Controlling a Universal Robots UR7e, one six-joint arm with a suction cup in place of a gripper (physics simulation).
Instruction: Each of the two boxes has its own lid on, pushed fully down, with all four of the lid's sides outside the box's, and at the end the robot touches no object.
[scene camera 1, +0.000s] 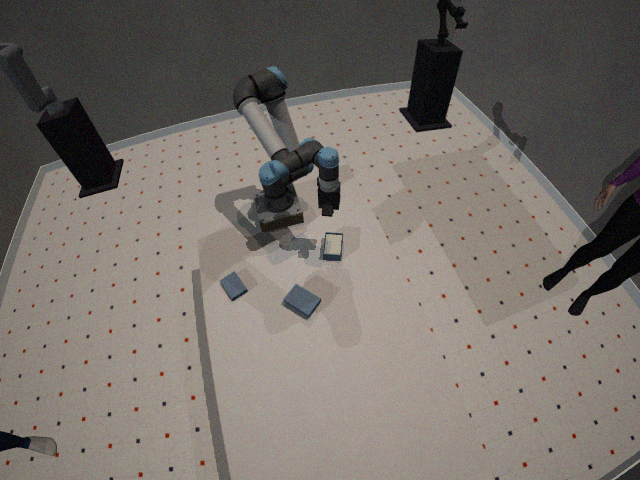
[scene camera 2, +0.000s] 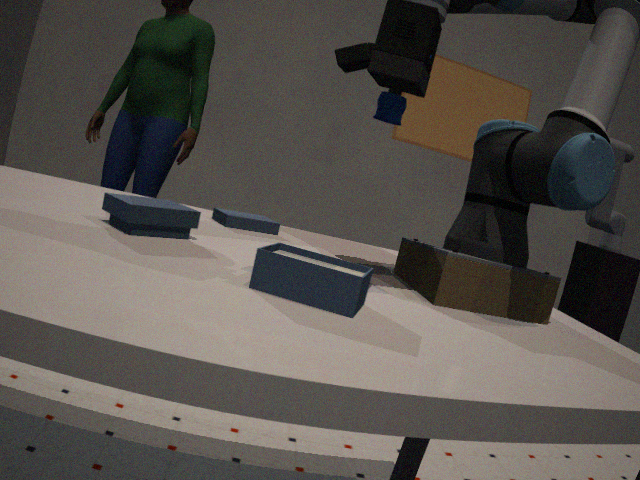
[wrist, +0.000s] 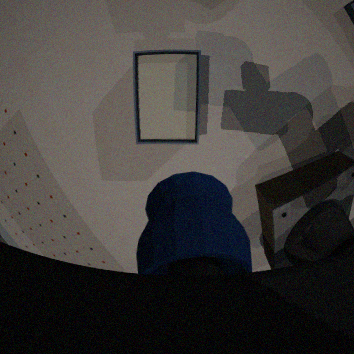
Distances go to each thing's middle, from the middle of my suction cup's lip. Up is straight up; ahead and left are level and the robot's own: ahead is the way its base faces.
My suction cup is now 28 cm short of the larger blue-grey lid (scene camera 2: 132, 209), 21 cm above it and 20 cm to the left of it. From my suction cup the other things lie so: smaller blue-grey lid (scene camera 2: 233, 219) 49 cm to the right, 23 cm below, 12 cm ahead.
